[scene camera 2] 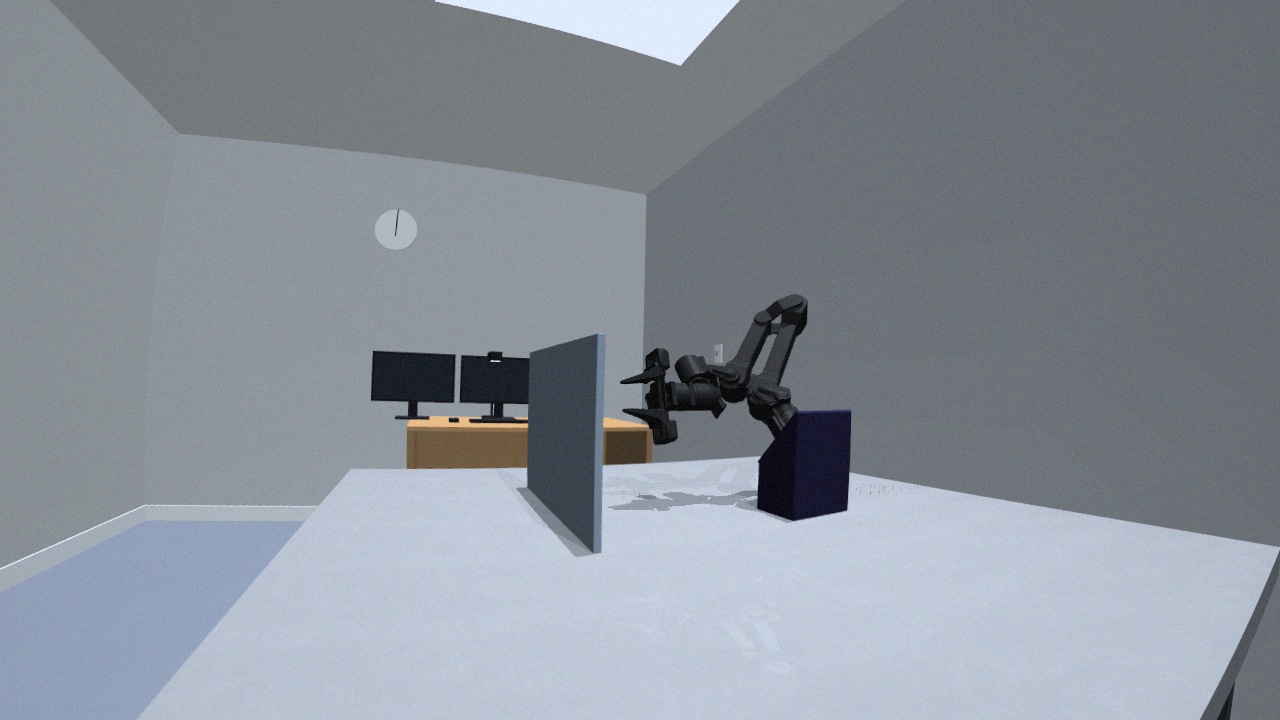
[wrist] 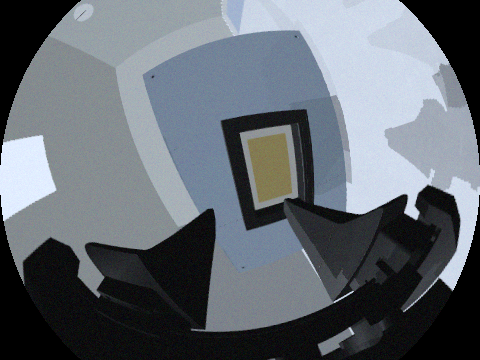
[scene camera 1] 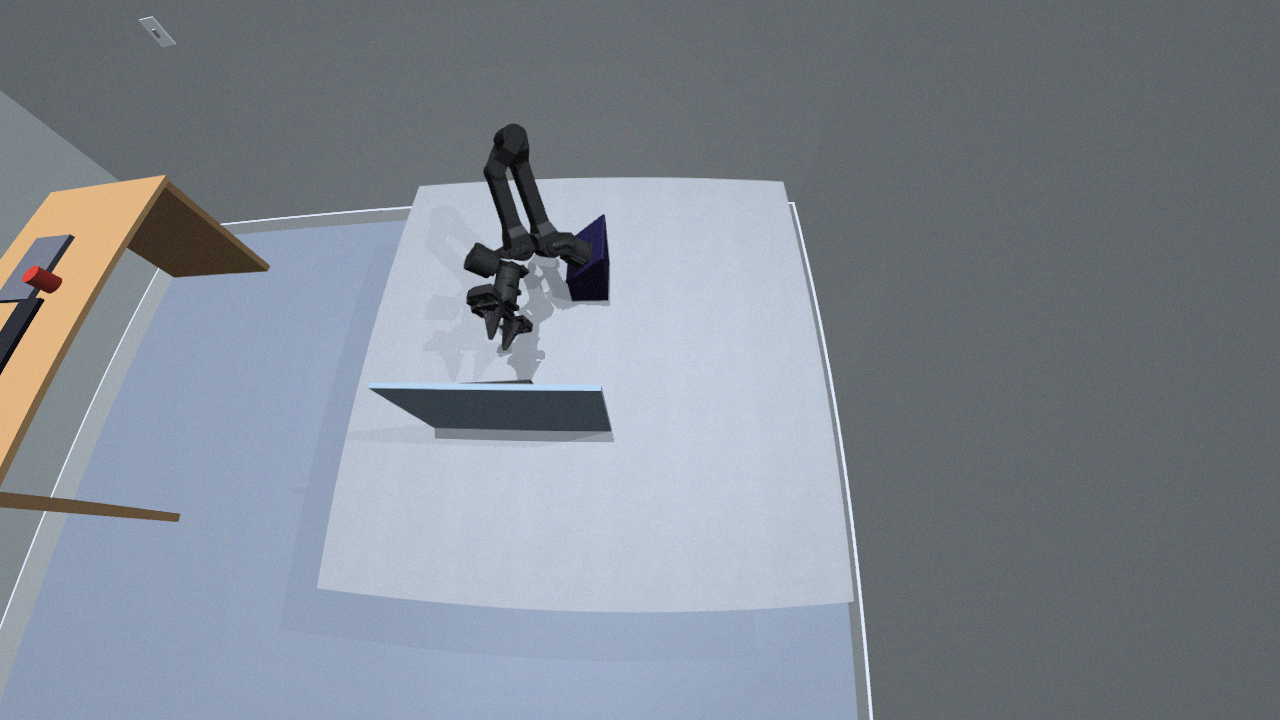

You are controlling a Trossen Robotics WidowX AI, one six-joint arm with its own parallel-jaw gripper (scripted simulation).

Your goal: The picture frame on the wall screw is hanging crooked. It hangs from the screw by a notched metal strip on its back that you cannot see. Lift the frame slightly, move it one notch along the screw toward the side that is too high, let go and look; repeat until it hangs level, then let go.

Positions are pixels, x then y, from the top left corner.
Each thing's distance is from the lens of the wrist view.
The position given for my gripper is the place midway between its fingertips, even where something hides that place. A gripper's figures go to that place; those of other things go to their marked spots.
my gripper [wrist: 249,209]: 10 cm
picture frame [wrist: 271,156]: 22 cm
wall panel [wrist: 260,72]: 25 cm
The marked spots on the wall panel and the picture frame are 14 cm apart.
